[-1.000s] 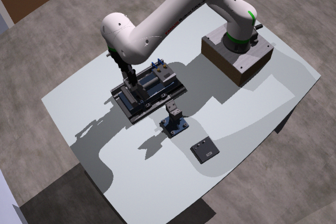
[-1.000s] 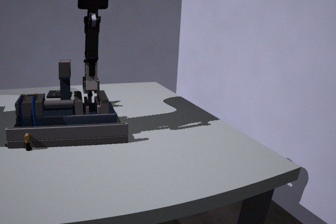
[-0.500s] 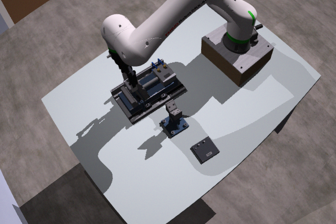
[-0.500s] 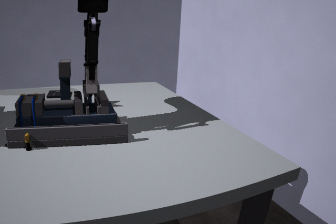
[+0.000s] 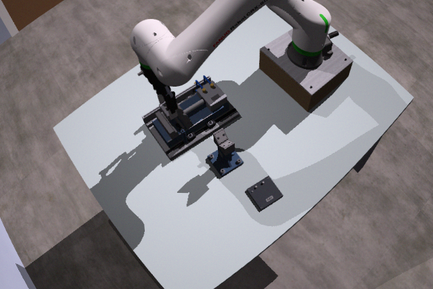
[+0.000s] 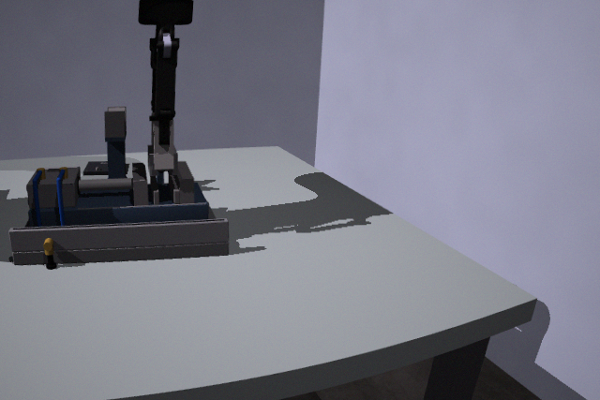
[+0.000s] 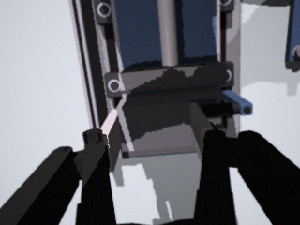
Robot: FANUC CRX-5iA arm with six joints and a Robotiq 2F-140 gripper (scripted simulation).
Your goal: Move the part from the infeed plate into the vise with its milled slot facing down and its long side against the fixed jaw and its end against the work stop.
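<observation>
Right now my hand is 30 mm above the part. From my hand the other things lie so: moving jaw: 70 mm below, 30 mm behind, 20 mm to the left; fixed jaw: 70 mm below, 30 mm ahead, 20 mm to the left; black work stop: 70 mm to the left, 50 mm below.
</observation>
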